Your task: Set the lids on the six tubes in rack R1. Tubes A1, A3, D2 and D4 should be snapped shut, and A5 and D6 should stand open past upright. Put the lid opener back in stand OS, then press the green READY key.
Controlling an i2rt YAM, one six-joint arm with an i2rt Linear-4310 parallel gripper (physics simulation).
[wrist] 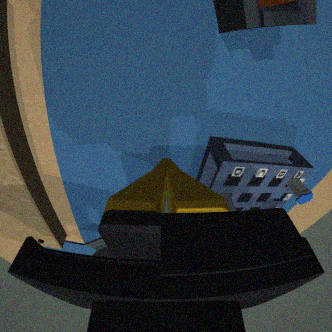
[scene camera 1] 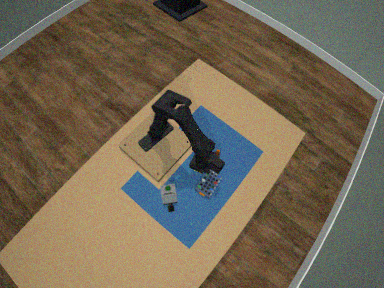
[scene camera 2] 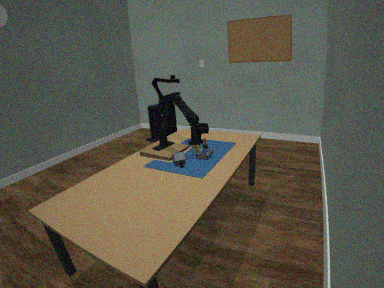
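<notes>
My gripper is shut, its yellow fingertips together and empty, above the blue mat beside the lettered end of rack R1. In the wrist view the rack's lower part is hidden by the gripper body. A tube with a blue part sticks out at the rack's right. Small coloured lids show in scene camera 1, too small to tell their states. The orange lid opener is in stand OS. The green READY key is on a grey box.
The blue mat lies under the rack, stand and grey box. The arm's wooden base board adjoins it. A small black piece is at the grey box's edge. The wooden table extends beyond the mat.
</notes>
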